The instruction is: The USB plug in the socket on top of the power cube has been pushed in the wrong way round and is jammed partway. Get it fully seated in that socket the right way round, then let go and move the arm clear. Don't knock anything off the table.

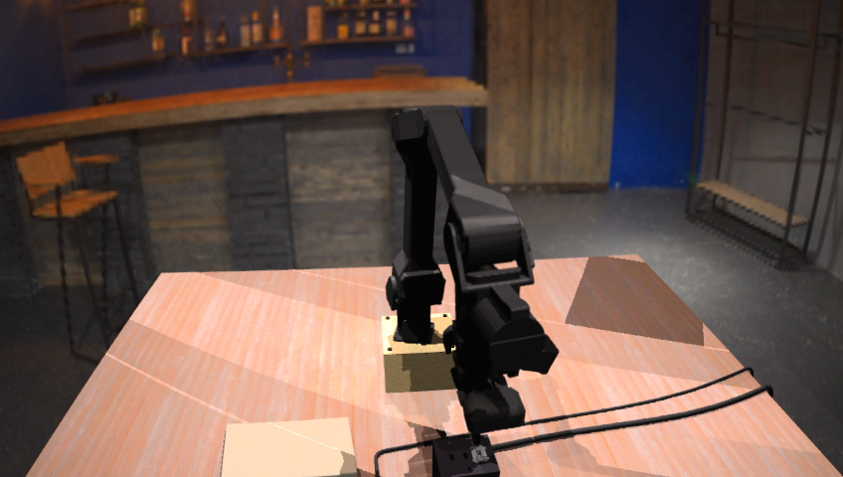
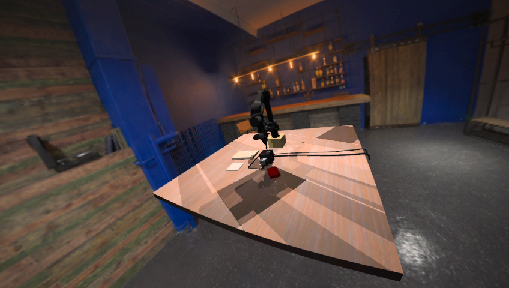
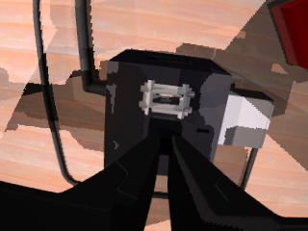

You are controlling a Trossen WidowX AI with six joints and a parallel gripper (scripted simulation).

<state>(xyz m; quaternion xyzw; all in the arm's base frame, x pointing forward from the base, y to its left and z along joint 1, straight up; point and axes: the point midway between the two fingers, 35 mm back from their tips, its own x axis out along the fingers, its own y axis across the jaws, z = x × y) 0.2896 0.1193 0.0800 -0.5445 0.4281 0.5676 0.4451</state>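
Right now the dark USB plug is 20 mm below my gripper tip. From my gripper tip the other things lie so: red object 130 mm ahead, 120 mm to the left, 120 mm below; cream pad 30 mm behind, 280 mm to the right, 120 mm below.
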